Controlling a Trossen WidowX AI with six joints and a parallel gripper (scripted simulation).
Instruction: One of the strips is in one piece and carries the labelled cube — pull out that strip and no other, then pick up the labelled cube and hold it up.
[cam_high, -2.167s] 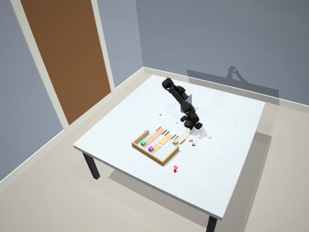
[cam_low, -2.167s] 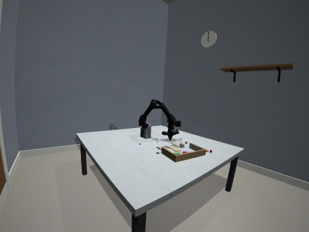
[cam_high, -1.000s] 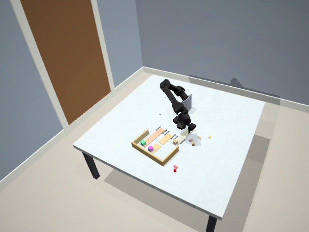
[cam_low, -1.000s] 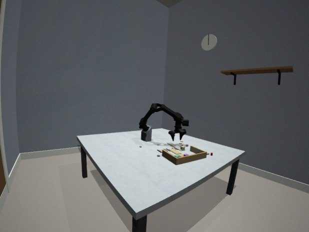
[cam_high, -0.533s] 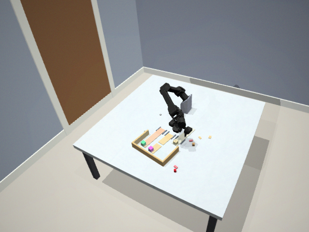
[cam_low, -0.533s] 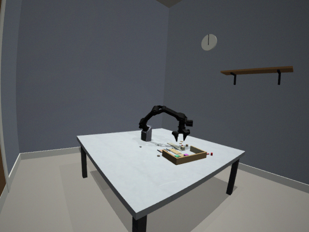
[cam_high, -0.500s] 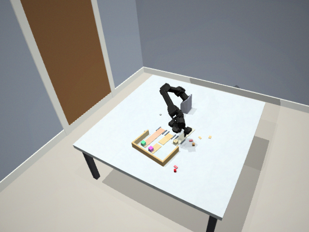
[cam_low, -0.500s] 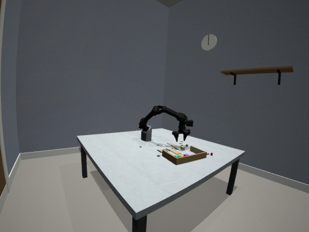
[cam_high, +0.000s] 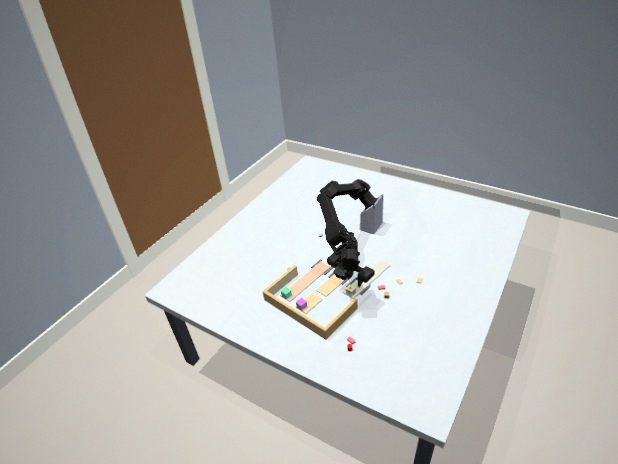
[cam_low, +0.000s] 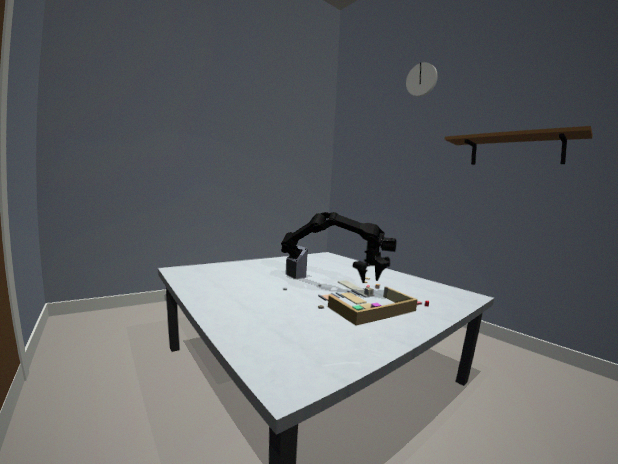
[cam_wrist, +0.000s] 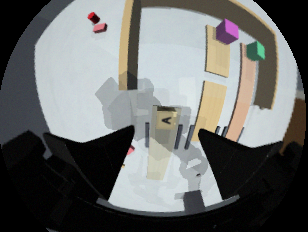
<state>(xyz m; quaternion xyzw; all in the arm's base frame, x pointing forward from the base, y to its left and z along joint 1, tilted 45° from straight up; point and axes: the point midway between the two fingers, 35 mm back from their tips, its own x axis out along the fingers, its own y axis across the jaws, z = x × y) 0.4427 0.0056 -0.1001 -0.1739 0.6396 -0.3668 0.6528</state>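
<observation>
Right now my gripper tip is 5 cm above the labelled cube. Also, from my gripper tip: orange block (4 cm behind, 13 cm to the left, 6 cm below); then pale strip (10 cm behind, 3 cm to the left, 7 cm below).
</observation>
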